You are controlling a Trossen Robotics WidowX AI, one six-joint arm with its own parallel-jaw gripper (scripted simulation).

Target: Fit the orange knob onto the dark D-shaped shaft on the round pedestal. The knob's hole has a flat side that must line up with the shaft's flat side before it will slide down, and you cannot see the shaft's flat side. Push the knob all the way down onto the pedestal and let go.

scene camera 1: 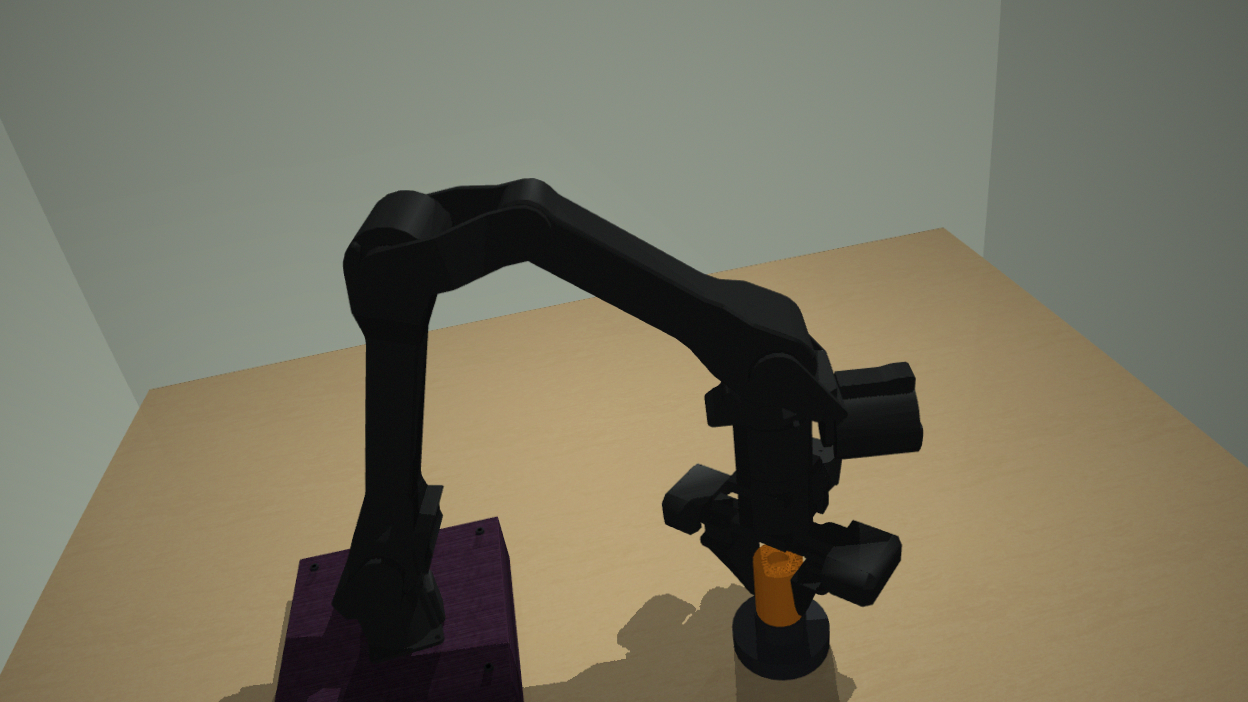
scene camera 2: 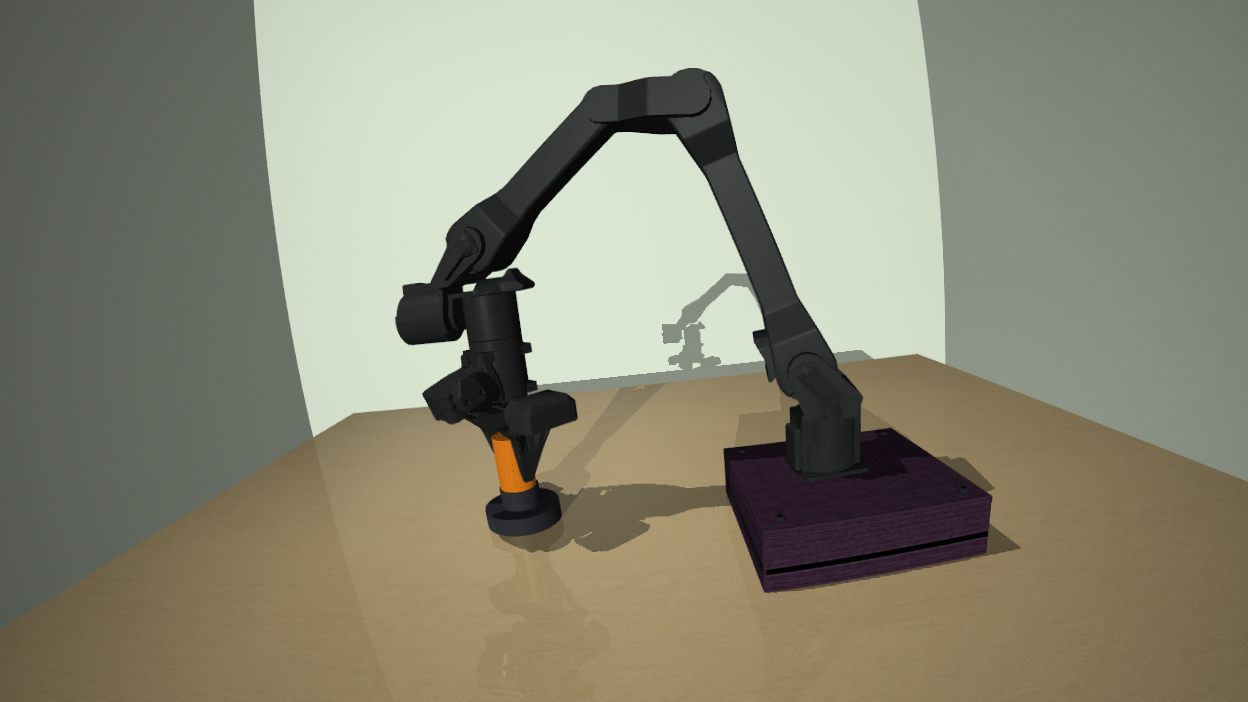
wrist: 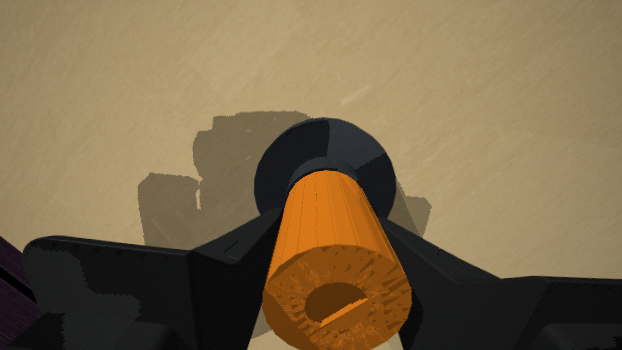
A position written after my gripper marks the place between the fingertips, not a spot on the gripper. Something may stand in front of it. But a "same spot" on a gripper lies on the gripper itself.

my gripper: scene camera 1 779, 601; scene camera 2; wrist
orange knob: scene camera 1 773, 569; scene camera 2; wrist
same spot on orange knob: (wrist: 333, 271) = (scene camera 2: 500, 438)
same spot on my gripper: (wrist: 82, 286) = (scene camera 2: 509, 430)
